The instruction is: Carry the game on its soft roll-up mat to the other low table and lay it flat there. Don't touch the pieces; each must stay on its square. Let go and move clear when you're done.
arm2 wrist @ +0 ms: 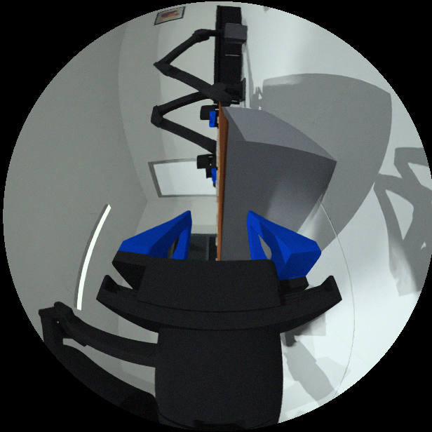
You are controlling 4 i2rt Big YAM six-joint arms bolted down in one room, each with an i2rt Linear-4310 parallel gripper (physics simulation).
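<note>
My arm2 gripper is open, with its two blue fingers wide apart at the edge of a low table. The low table has a grey body and a thin brown top, seen almost edge-on and turned sideways. Thin pale slivers show along its top; I cannot tell whether they are the mat or pieces. Two other grippers with blue fingers, one farther off and one nearer, are low at the table top. Their arm numbers and finger openings cannot be told. The squares and the other table cannot be made out.
Two dark arms, one upper and one lower, bend over the far side. Dark arm links show at the lower left. A long black unit stands beyond the table. A framed picture hangs on the wall.
</note>
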